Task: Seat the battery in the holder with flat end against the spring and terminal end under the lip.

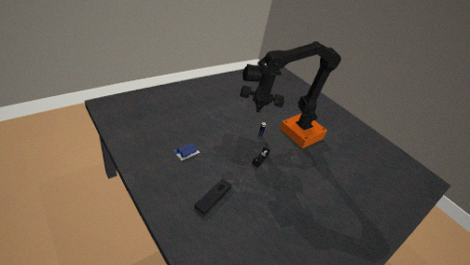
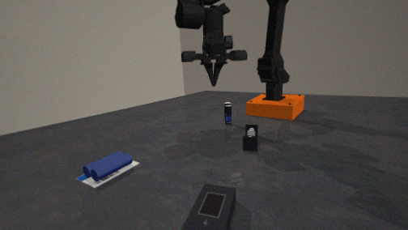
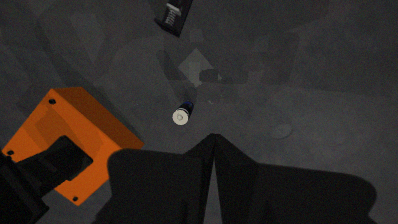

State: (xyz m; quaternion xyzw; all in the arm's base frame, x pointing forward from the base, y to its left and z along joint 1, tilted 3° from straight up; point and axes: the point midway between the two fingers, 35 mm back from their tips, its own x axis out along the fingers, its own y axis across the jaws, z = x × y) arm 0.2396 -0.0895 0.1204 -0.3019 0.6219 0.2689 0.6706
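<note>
The battery lies 90 mm below my gripper tip, 30 mm to the left of it and 30 mm behind it. Also, from my gripper tip: white card: 330 mm ahead, 110 mm below; flat black box: 350 mm ahead, 250 mm to the left, 110 mm below.
</note>
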